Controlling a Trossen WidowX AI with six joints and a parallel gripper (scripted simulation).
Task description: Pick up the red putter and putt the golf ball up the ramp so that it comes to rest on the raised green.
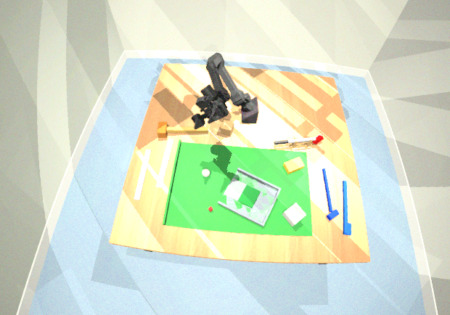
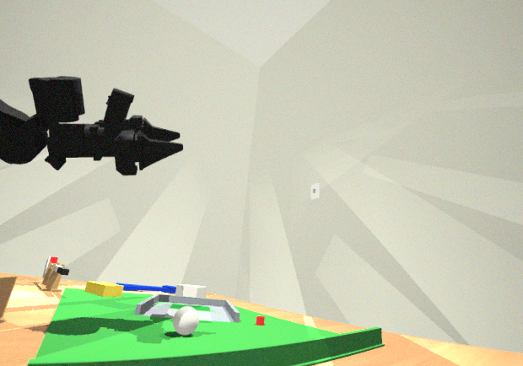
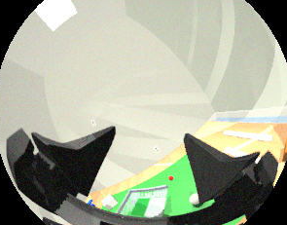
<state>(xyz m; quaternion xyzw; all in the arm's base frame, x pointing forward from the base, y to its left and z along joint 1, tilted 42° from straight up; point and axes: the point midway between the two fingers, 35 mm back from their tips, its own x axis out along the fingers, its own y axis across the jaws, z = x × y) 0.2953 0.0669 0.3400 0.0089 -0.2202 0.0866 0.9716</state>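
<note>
My gripper tip is 48 cm to the right of the yellow block, 31 cm above it and 7 cm past it. Also, from my gripper tip: green mat: 33 cm below, 22 cm to the left, 10 cm ahead; white golf ball: 30 cm below, 7 cm ahead, 2 cm to the left; tiny red cube: 32 cm below, 25 cm ahead, 9 cm to the left.
</note>
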